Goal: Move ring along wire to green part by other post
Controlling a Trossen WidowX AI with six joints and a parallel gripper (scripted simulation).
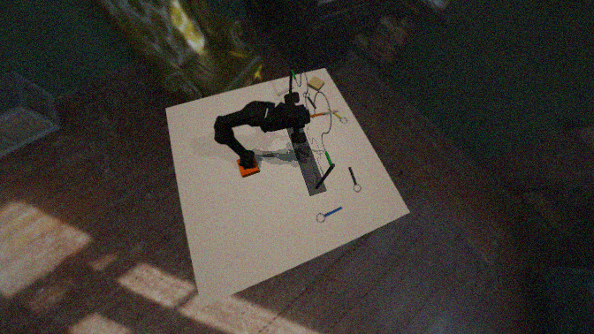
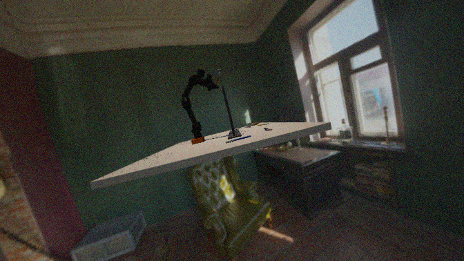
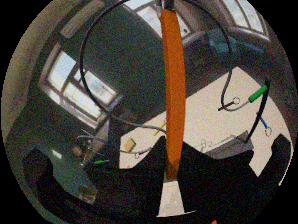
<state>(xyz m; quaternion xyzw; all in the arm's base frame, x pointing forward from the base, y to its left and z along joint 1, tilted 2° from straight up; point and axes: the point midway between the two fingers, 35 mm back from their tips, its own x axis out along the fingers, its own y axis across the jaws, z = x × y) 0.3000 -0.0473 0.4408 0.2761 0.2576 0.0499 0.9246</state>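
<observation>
The ring with orange handle lies 20 mm ahead of my gripper tip, 50 mm to the right of it and 70 mm above it. The rest, counted from my gripper tip: yellow-handled ring (390 mm ahead, 240 mm to the left, 470 mm below); blue-handled ring (40 mm ahead, 390 mm to the right, 470 mm below); black-handled ring (290 mm ahead, 250 mm to the right, 470 mm below).
</observation>
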